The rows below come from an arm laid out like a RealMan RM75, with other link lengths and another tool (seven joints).
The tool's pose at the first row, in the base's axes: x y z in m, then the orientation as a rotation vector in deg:
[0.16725, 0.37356, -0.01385, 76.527, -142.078, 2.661]
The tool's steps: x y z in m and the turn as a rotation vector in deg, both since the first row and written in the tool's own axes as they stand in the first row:
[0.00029, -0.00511, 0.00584, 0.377, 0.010, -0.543]
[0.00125, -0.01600, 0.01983, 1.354, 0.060, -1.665]
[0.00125, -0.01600, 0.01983, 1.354, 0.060, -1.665]
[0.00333, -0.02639, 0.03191, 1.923, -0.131, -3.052]
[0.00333, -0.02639, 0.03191, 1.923, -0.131, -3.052]
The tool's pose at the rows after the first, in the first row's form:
[0.16973, 0.36941, -0.01992, 77.345, -141.811, 3.012]
[0.17444, 0.36001, -0.03423, 79.102, -141.277, 4.006]
[0.17444, 0.36001, -0.03423, 79.102, -141.277, 4.006]
[0.17867, 0.35032, -0.04634, 81.101, -140.617, 4.272]
[0.17867, 0.35032, -0.04634, 81.101, -140.617, 4.272]

